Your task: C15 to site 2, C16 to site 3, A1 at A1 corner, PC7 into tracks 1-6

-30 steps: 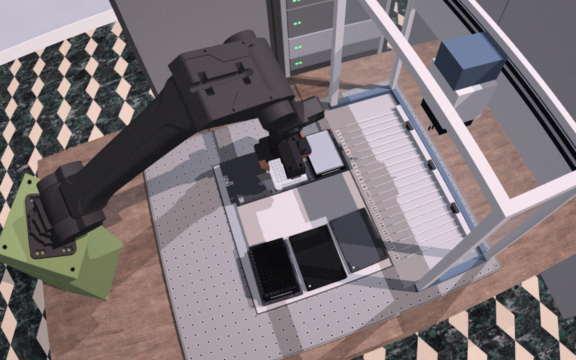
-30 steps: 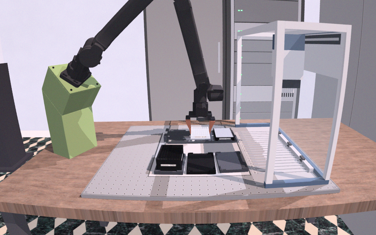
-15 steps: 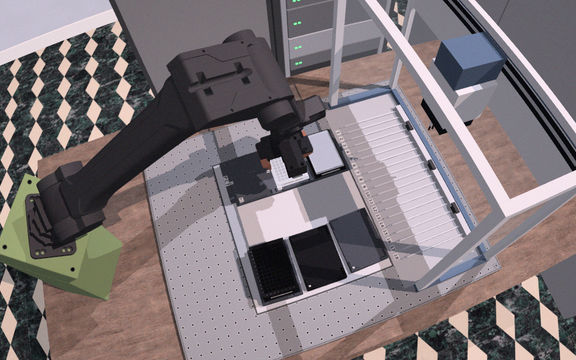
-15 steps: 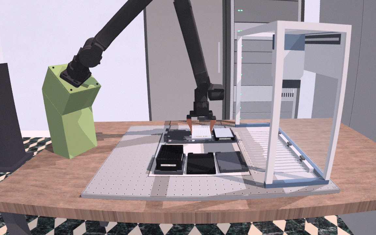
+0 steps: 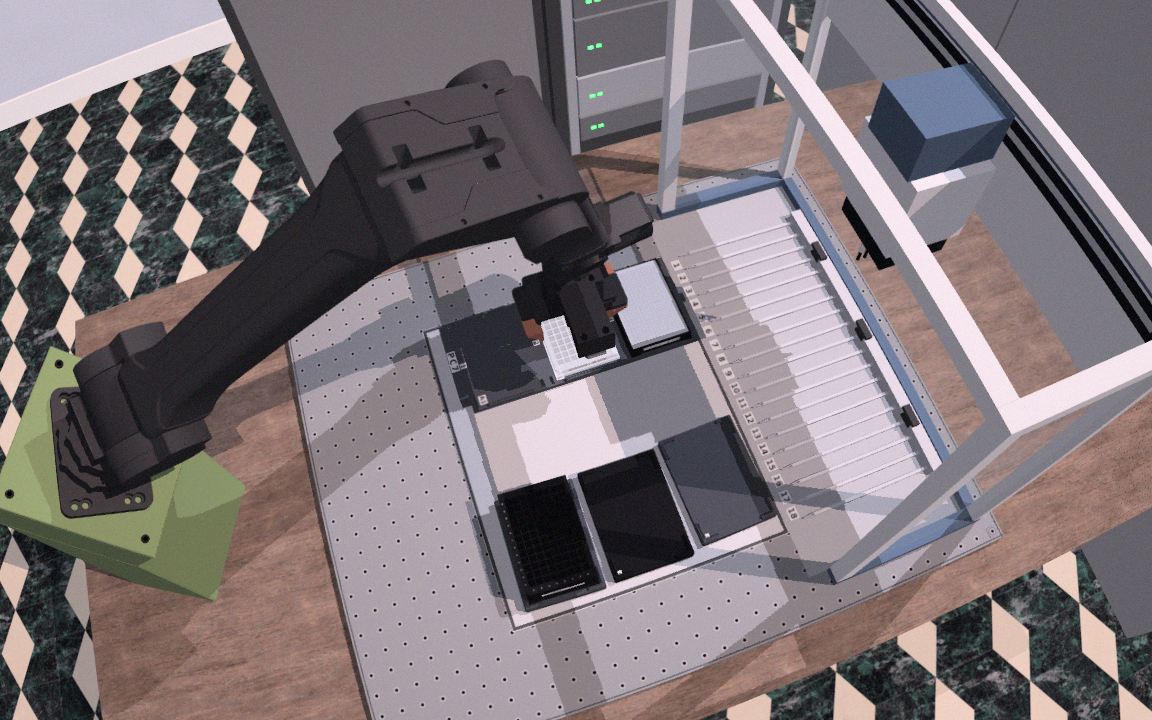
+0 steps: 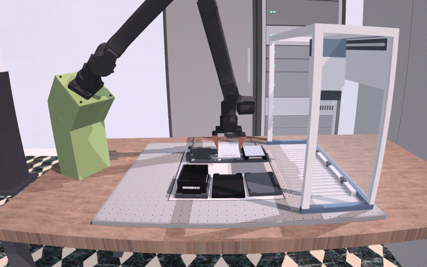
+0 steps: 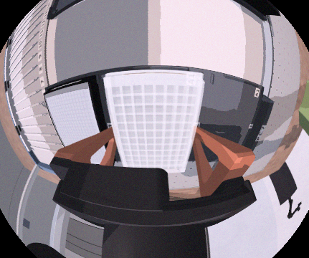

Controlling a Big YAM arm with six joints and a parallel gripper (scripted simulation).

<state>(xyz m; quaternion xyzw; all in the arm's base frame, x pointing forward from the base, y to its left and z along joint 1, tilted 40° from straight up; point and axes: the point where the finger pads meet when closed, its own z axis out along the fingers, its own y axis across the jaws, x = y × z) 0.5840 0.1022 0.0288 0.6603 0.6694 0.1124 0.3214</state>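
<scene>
The white 96-well plate C15 is right at my hand. From my hand the other things lie so: nest S2: 260 mm to the right, 30 mm behind, 20 mm below; dark carrier PC7: 10 mm below; nest S3: 260 mm to the right, 80 mm ahead, 20 mm below.
</scene>
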